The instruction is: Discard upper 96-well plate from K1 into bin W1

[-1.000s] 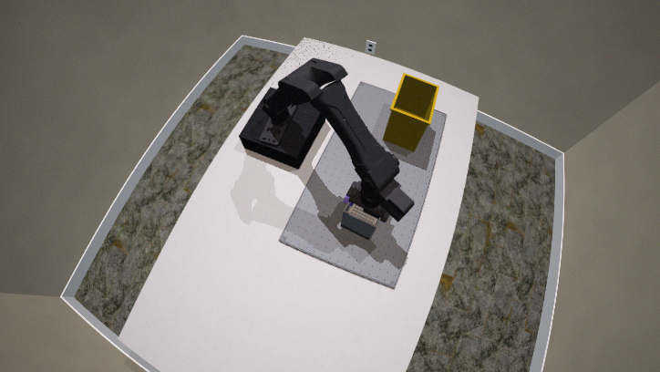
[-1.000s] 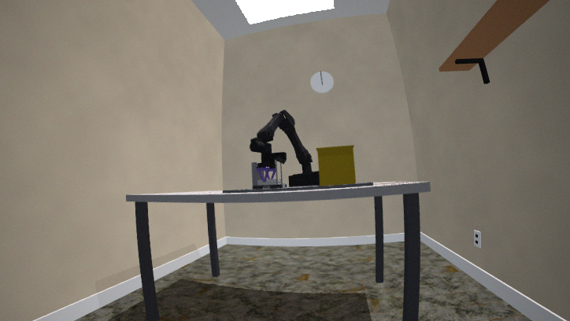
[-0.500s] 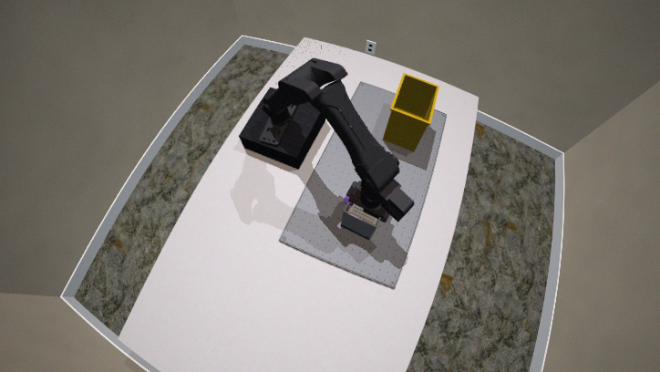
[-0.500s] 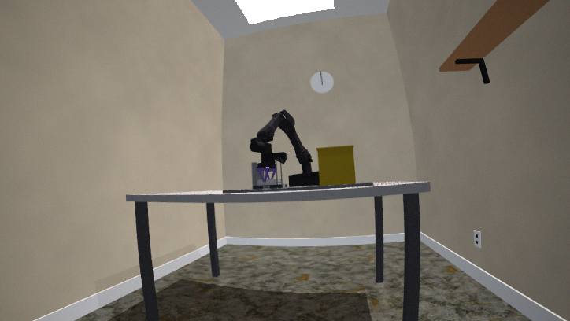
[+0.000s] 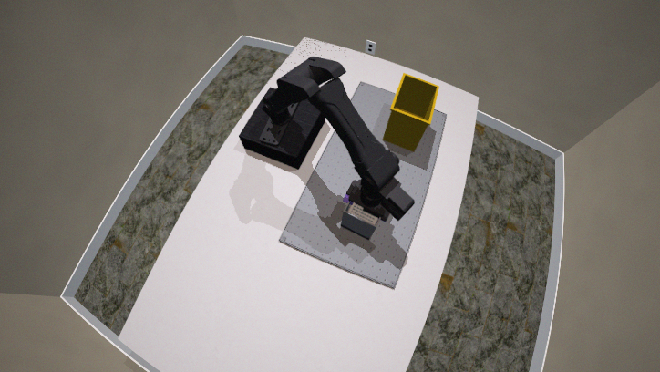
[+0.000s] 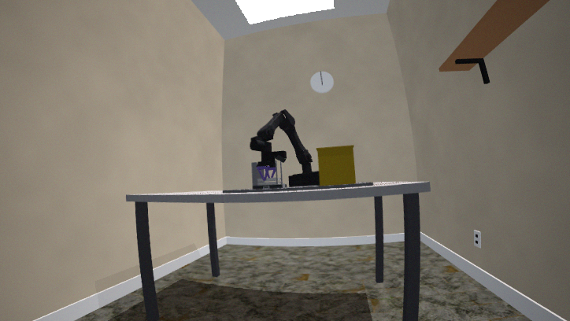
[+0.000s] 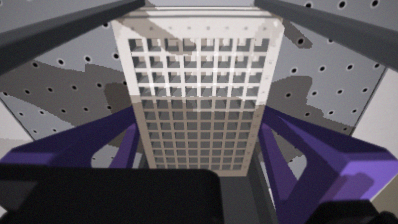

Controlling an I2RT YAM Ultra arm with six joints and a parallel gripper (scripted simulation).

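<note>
The yellow plastics bin W1 is 36 cm to the left of my hand, 5 cm ahead of it and 4 cm above it.
</note>
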